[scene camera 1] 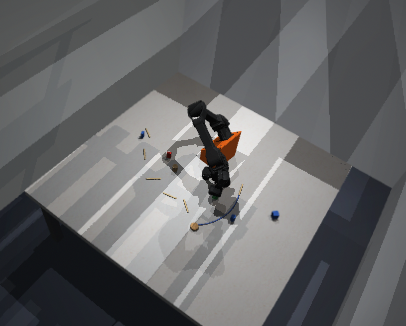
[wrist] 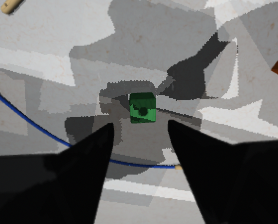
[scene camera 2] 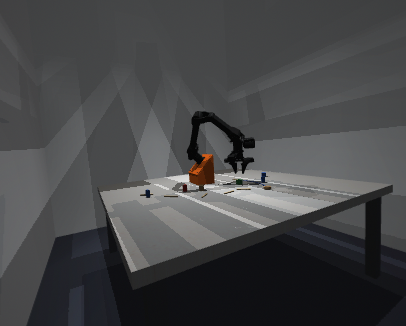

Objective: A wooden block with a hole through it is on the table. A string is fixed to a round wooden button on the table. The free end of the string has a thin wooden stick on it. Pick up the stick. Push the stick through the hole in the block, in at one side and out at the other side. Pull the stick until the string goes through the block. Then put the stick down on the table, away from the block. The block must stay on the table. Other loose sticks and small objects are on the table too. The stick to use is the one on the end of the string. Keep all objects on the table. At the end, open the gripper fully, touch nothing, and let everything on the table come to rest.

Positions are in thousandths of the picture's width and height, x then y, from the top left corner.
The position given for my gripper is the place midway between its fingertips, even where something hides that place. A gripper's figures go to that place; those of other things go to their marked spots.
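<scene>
My gripper (wrist: 505, 565) is 0.12 m from the lens; a green block (wrist: 513, 475) is 0.15 m from the lens.
</scene>
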